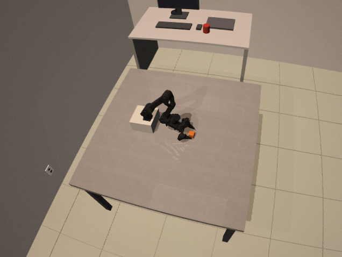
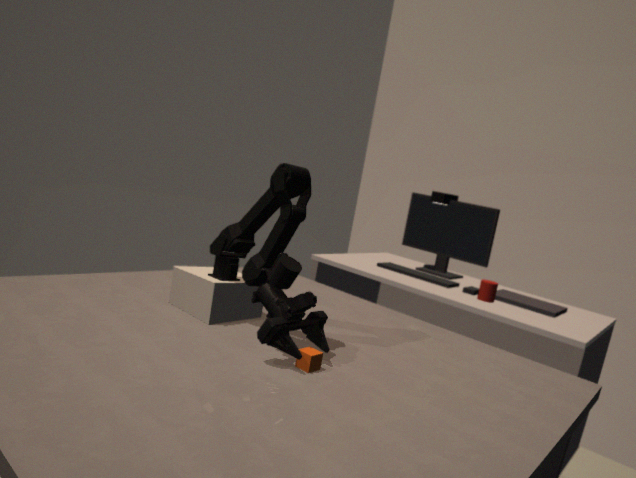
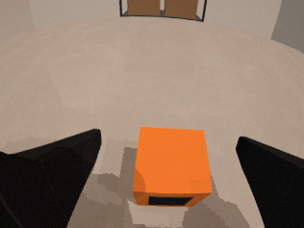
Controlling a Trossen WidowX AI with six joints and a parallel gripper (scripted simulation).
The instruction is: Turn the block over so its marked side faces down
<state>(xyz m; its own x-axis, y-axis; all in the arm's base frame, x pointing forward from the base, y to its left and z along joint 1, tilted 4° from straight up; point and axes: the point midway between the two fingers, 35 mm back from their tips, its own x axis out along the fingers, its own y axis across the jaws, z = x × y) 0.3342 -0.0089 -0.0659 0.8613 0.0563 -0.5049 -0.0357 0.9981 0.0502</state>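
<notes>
The block lies 20 mm below my gripper tip and 20 mm behind it.
</notes>
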